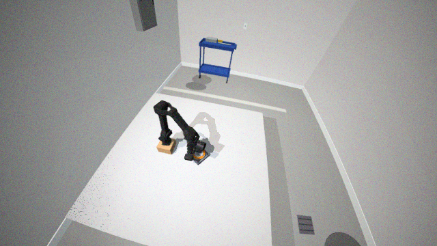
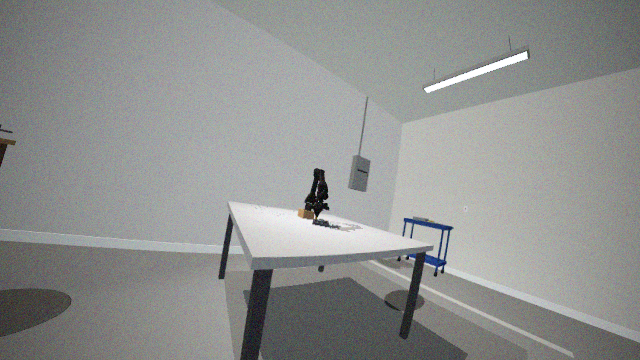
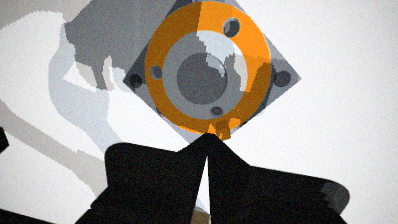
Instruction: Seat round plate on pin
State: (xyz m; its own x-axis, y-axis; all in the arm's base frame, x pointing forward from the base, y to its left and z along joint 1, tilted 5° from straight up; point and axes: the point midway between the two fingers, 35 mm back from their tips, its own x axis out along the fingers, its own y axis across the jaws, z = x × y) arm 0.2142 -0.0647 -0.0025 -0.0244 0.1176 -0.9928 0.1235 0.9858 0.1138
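My gripper tip is 5 cm short of the square grey base, 2 cm above it and 1 cm to the right of it.
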